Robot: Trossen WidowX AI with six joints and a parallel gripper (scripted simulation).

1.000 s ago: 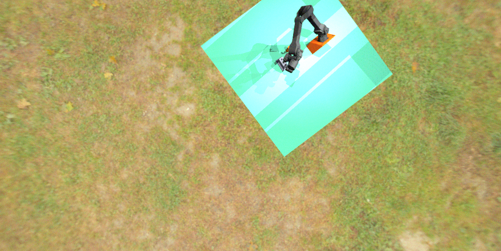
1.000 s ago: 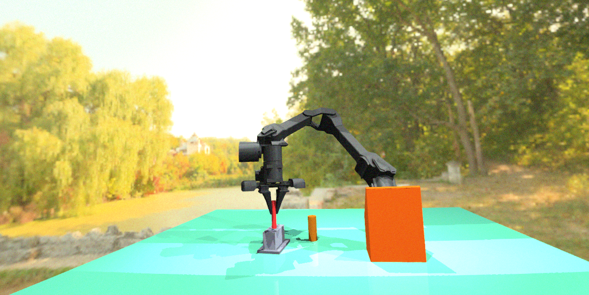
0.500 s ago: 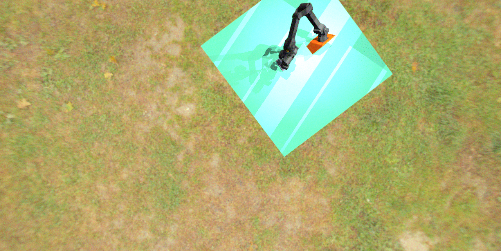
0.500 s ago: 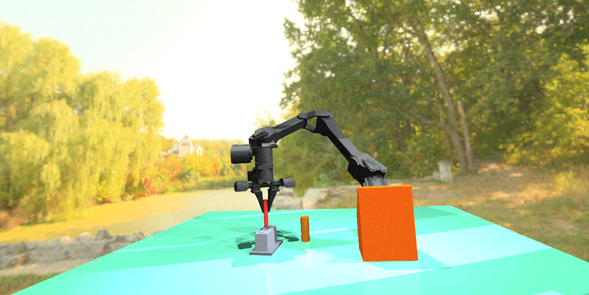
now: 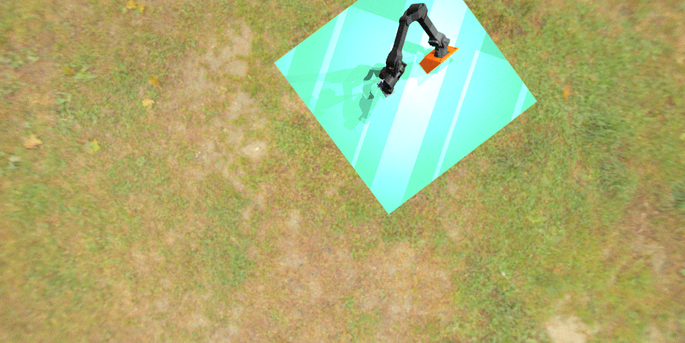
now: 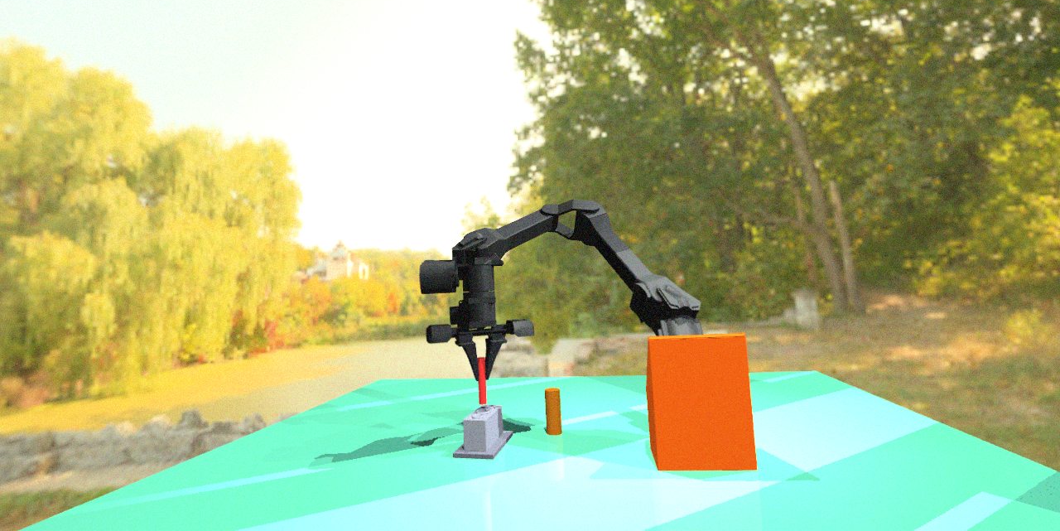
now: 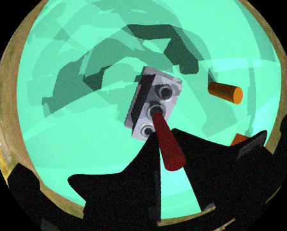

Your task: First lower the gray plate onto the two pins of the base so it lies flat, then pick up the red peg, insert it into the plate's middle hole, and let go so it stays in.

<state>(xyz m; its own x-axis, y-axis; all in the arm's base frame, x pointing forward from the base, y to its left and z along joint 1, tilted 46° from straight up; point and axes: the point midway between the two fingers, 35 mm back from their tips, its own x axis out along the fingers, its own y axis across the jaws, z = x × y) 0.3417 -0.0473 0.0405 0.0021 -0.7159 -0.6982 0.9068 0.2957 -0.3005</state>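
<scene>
My gripper tip is now 7 cm above the gray plate. The rest, counted from my gripper tip: flat gray base 10 cm below; orange cylinder 12 cm behind, 7 cm to the right, 7 cm below; red peg right at my gripper tip.
</scene>
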